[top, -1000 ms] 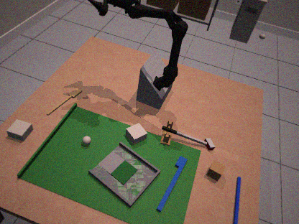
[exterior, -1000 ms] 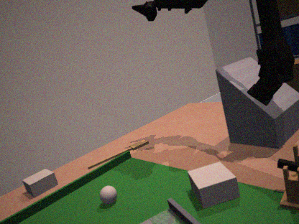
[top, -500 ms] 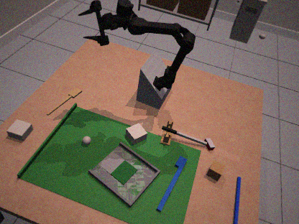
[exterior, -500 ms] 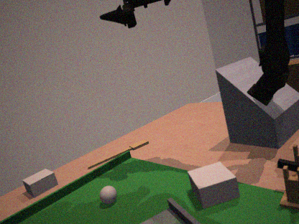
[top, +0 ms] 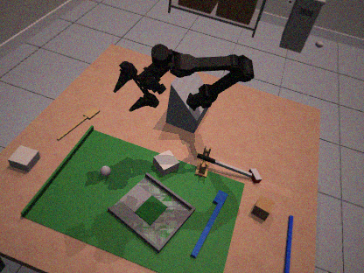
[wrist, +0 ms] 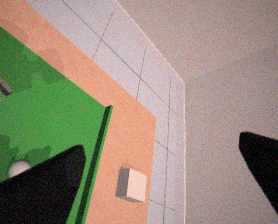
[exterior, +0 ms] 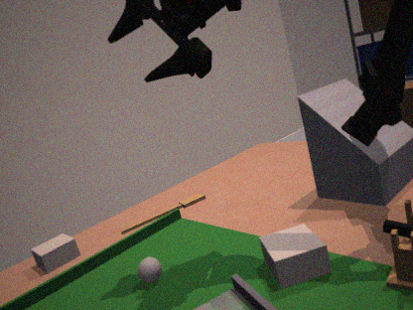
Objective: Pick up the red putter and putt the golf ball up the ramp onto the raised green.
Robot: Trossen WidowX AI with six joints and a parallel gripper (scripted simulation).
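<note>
Right now my gripper tip is 440 mm to the right of the red putter, 340 mm above it and 160 mm past it. Also, from my gripper tip: green rail 360 mm below, 220 mm to the right, 80 mm ahead; then white golf ball 360 mm below, 50 mm to the right, 50 mm ahead; then wooden stand 340 mm below, 320 mm to the left, 150 mm behind.
</note>
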